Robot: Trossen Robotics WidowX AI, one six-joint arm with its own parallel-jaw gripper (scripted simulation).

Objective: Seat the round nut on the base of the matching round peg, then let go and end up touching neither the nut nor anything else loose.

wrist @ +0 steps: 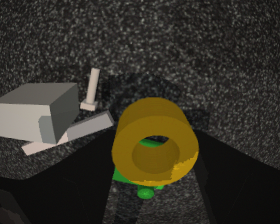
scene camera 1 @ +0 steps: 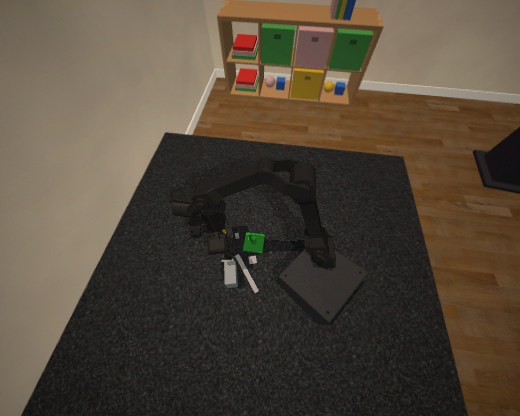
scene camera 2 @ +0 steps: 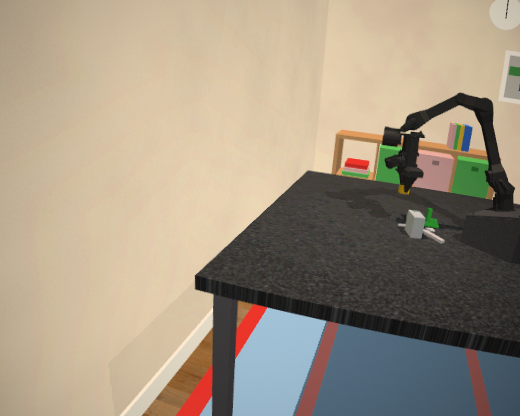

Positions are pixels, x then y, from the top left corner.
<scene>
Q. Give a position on a flat grey bar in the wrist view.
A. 103, 120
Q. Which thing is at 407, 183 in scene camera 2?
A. The gripper.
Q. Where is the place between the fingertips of the gripper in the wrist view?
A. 153, 137
</scene>
